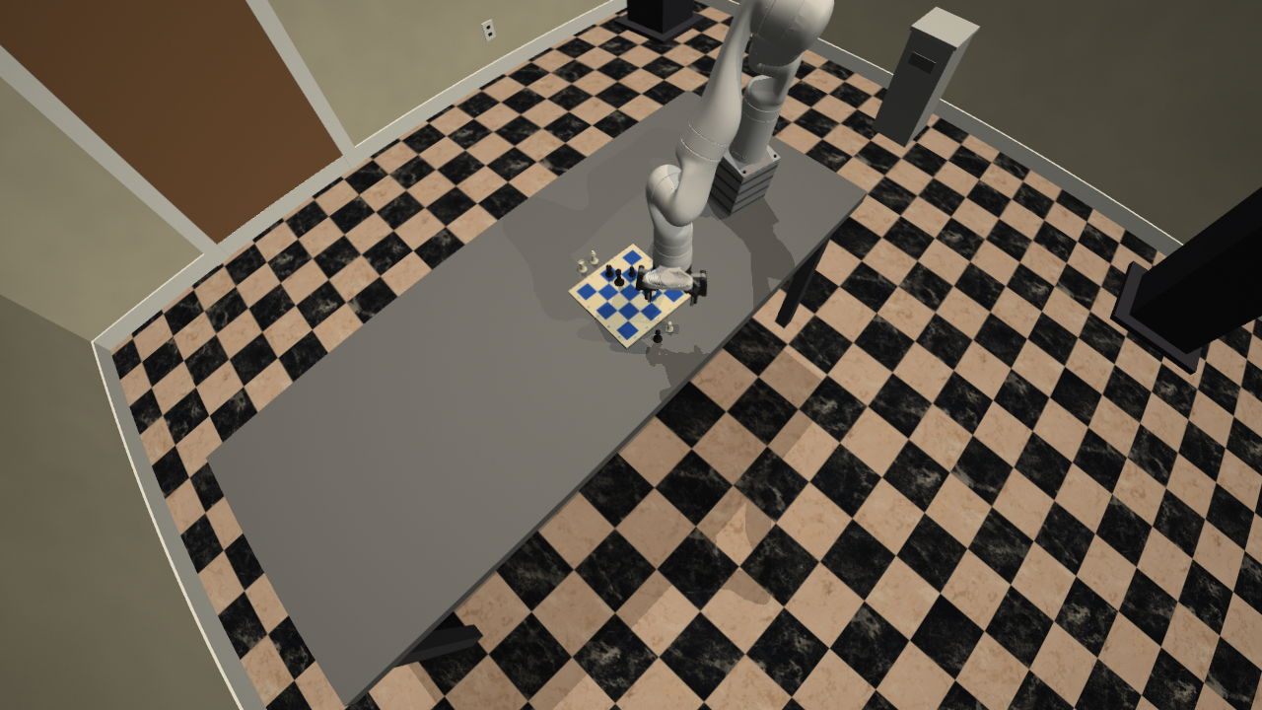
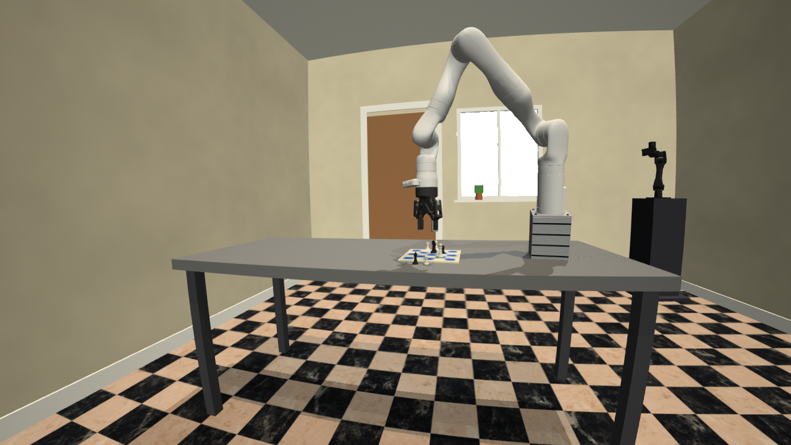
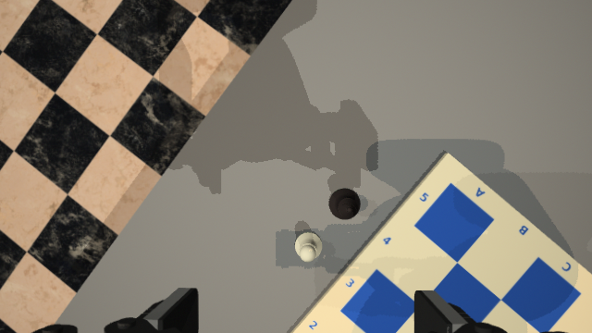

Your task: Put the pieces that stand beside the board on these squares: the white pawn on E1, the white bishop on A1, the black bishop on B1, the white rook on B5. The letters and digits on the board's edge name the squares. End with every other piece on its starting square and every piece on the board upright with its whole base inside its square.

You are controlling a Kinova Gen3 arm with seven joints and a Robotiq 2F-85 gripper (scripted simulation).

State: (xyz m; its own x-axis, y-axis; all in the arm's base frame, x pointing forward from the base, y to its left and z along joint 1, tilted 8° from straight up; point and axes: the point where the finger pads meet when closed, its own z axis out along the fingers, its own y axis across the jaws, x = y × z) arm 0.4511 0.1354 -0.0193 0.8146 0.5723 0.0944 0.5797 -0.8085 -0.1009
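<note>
The white pawn lies 110 mm below my hand. Also, from my hand: chessboard 10 mm behind, 130 mm to the right, 120 mm below; then tall white piece 40 mm behind, 100 mm to the right, 90 mm below; then black bishop 40 mm ahead, 100 mm below.
</note>
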